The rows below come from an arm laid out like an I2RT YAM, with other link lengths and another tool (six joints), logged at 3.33 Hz.
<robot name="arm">
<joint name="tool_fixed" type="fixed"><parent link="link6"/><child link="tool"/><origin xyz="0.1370 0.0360 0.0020" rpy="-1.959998 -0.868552 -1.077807"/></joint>
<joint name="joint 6" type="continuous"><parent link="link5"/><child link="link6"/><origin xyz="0.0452 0.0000 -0.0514" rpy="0.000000 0.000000 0.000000"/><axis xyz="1 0 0"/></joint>
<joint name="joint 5" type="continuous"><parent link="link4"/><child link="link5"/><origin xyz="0.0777 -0.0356 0.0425" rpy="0.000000 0.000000 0.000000"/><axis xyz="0 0 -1"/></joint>
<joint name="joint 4" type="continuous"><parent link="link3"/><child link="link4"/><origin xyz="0.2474 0.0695 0.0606" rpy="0.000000 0.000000 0.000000"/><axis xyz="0 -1 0"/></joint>
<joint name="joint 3" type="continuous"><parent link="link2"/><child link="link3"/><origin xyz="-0.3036 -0.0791 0.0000" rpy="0.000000 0.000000 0.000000"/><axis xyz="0 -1 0"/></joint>
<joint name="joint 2" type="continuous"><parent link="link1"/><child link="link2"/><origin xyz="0.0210 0.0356 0.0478" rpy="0.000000 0.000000 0.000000"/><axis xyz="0 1 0"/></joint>
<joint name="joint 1" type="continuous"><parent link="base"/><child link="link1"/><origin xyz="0.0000 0.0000 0.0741" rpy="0.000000 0.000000 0.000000"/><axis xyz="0 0 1"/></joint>
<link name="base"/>
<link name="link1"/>
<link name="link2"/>
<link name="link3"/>
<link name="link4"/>
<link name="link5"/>
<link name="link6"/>
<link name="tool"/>
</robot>
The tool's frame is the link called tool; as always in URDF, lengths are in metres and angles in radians. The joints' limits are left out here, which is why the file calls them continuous.
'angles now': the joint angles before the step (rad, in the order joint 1, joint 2, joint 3, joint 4, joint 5, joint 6). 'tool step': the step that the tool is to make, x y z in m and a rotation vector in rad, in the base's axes. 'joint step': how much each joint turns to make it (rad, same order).
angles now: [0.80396, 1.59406, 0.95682, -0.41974, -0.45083, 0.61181]
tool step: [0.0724, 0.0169, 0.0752, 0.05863, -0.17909, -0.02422]
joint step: [-0.08215, 0.05360, 0.30989, -0.12897, 0.03668, -0.10205]
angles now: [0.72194, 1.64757, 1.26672, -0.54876, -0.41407, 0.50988]
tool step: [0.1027, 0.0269, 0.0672, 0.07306, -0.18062, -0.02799]
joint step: [-0.09159, 0.21561, 0.43940, -0.07415, 0.00073, -0.09221]
